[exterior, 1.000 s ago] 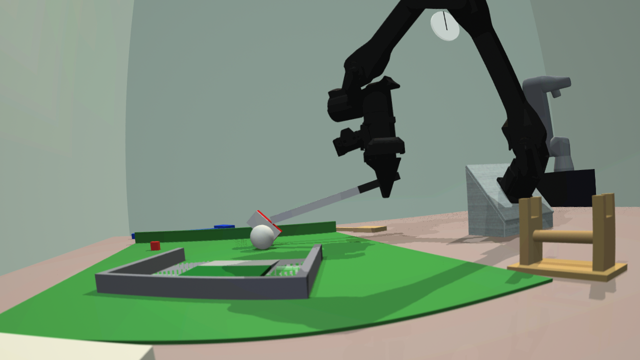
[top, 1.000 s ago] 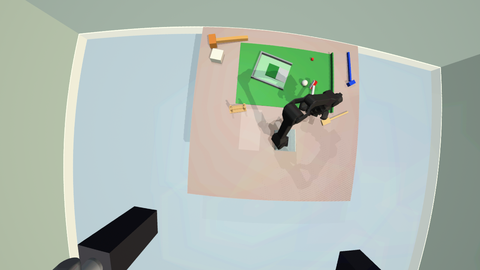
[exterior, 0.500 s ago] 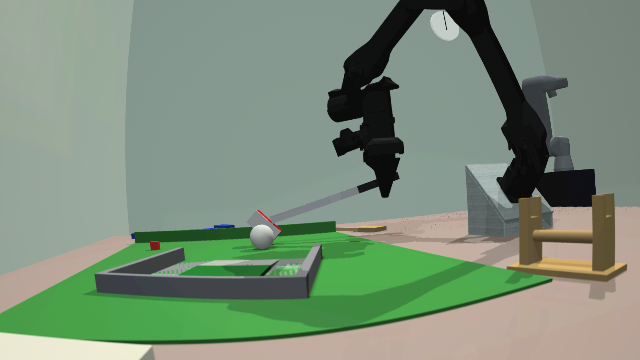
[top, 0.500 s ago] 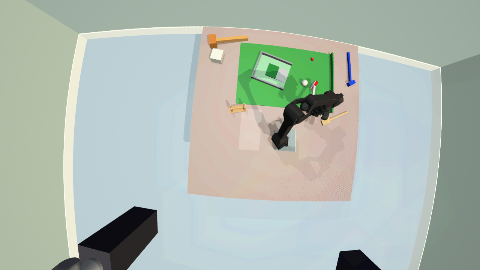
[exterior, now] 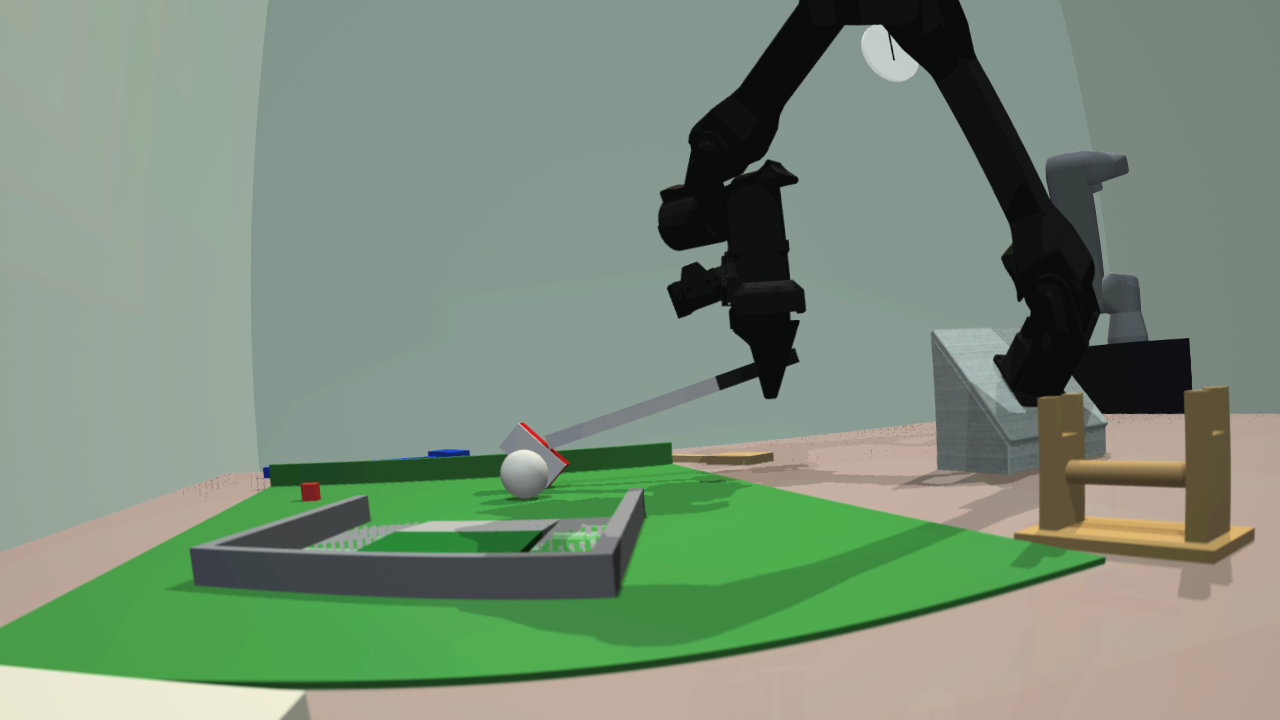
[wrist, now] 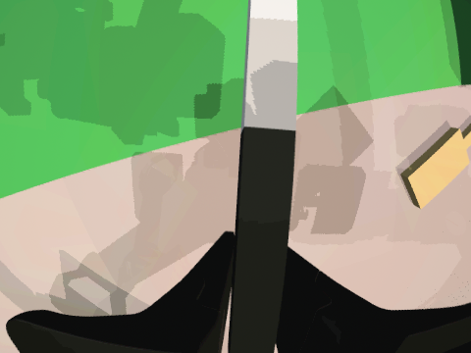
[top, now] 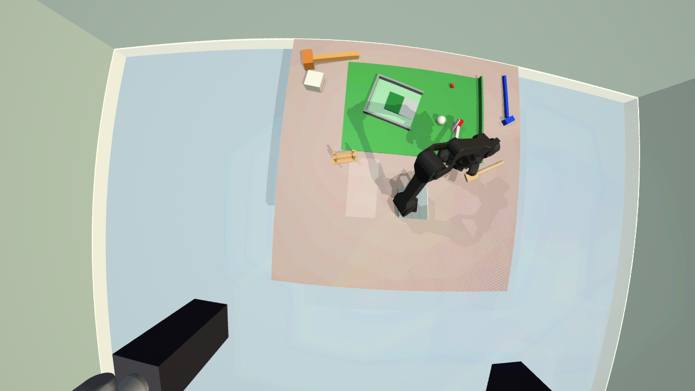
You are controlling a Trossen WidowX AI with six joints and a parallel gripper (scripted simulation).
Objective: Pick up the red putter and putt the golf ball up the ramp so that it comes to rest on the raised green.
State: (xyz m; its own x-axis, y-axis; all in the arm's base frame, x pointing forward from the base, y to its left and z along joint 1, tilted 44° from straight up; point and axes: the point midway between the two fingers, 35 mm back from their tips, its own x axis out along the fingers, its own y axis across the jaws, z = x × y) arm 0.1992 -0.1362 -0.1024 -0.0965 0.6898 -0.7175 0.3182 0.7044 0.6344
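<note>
My gripper tip is 11 cm short of the red putter, 3 cm to the left of it and 1 cm above it. Also, from my gripper tip: green mat 28 cm ahead, 14 cm to the left, 7 cm below; then white golf ball 24 cm ahead, 1 cm to the left, 5 cm below; then small red cube 44 cm ahead, 6 cm to the right, 6 cm below.
</note>
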